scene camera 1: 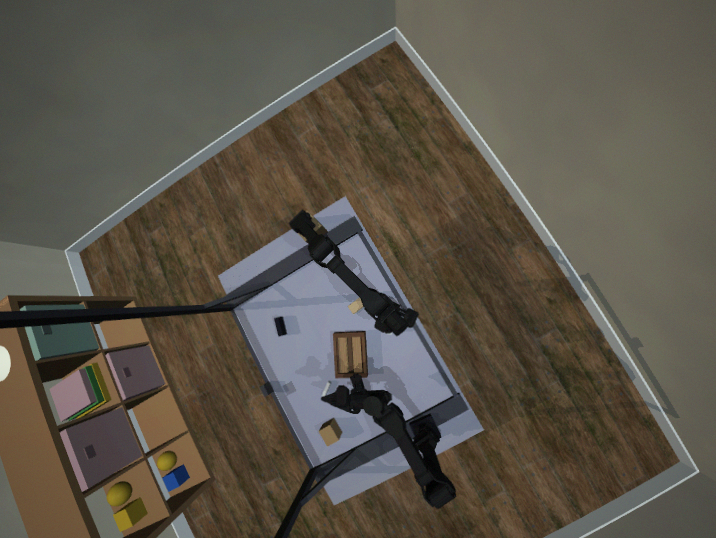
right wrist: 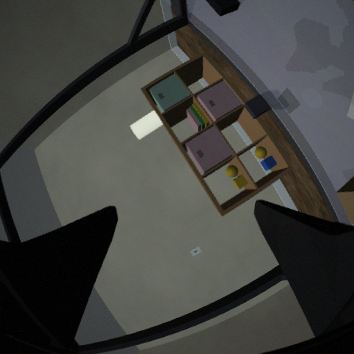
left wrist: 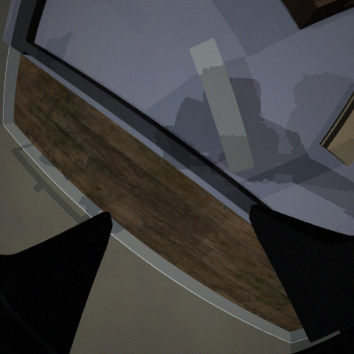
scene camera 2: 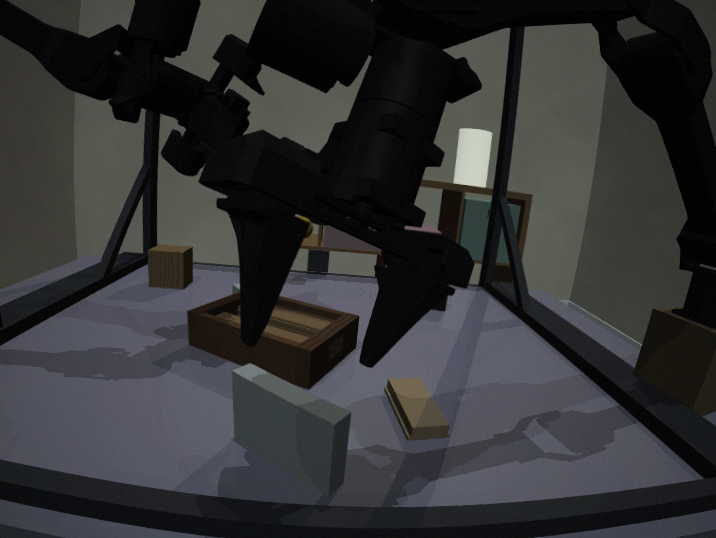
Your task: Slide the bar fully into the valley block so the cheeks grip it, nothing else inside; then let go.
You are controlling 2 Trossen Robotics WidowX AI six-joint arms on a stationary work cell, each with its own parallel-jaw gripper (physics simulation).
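Seen in the pictures: left gripper, between the fingertips: (scene camera 1: 400,310) (left wrist: 181,215) (scene camera 2: 313,356); right gripper, between the fingertips: (scene camera 1: 326,401) (right wrist: 185,210); left arm's base, origin of its link: (scene camera 1: 306,225) (scene camera 2: 702,318); right arm's base, origin of its link: (scene camera 1: 425,431).
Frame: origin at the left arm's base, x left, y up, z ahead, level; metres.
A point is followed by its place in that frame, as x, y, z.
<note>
A brown wooden block (scene camera 1: 350,333) {-0.184, -0.072, 0.472} (scene camera 2: 214,336) {-0.227, -0.095, 0.621} (left wrist: 312,12) {-0.135, -0.083, 0.509} with raised walls lies mid-table. Two tan strips flank its central groove, and no bar shows in that groove. A pale grey-green bar (scene camera 2: 283,419) {-0.004, -0.068, 0.554} (left wrist: 225,110) {-0.014, -0.048, 0.548} stands on its long narrow side near the table edge; the left arm hides it in scene camera 1. A flat tan piece (scene camera 1: 355,306) {-0.092, -0.106, 0.398} (scene camera 2: 416,404) {-0.064, -0.106, 0.404} (left wrist: 343,139) {-0.044, -0.106, 0.412} lies nearby. My left gripper (scene camera 1: 400,325) (scene camera 2: 309,352) {0.049, 0.016, 0.544} (left wrist: 181,215) {0.049, 0.016, 0.544} is open and empty above the table near the bar. My right gripper (scene camera 1: 341,387) (scene camera 2: 225,130) (right wrist: 185,210) {-0.350, 0.194, 0.591} is open and empty, raised beyond the block.
A wood cube (scene camera 1: 330,432) {-0.532, -0.047, 0.725} (scene camera 2: 169,267) {-0.517, -0.079, 0.728} stands at the far left in scene camera 2. A small pale piece (scene camera 1: 326,388) {-0.438, -0.097, 0.579} (scene camera 2: 235,288) {-0.459, -0.101, 0.595} lies behind the brown block. A black block (scene camera 1: 280,326) {-0.407, -0.073, 0.232} stands on the table. Dark frame rails and posts edge the table.
</note>
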